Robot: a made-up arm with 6 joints.
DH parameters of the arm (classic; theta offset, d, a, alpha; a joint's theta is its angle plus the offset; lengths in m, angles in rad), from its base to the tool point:
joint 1: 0 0.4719 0 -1.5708
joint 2: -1.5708 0 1.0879 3.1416
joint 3: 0 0 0 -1.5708
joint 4: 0 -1.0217 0 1.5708
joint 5: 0 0.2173 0 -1.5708
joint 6: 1.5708 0 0 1.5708
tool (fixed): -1.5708 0 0 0
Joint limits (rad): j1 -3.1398..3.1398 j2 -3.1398..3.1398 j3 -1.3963..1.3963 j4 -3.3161..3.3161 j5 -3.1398..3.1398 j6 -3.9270..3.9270
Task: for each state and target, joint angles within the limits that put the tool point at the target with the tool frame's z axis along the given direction. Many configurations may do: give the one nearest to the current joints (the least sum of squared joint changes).
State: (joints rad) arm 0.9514 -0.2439 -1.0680 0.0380 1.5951 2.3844
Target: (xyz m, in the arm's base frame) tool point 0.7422 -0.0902 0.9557 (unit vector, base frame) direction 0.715 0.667 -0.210
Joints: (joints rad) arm 0.1718 -0.1039 -0.7037 -0.1200 1.8440 2.5404
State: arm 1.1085 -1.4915 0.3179 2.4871 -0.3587 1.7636
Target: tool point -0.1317 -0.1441 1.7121 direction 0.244 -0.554 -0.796
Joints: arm 1.0299 -1.0664 -0.5189 1.7498 -1.0615 2.5254
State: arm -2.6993 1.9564 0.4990 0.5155 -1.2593 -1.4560
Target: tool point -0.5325 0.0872 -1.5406 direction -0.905 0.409 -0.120
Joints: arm -3.1393 2.6772 0.9577 1.1519 -1.2802 -1.5867
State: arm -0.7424 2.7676 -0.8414 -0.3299 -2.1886 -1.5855
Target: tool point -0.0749 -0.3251 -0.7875 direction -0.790 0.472 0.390
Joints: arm -1.3468 2.0252 -0.1025 -0.8388 -2.1945 -1.5648
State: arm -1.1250 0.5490 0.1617 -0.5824 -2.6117 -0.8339
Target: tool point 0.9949 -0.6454 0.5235 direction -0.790 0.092 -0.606
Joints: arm -0.4066 0.5866 -0.3138 -0.4103 -3.1398 -0.6403
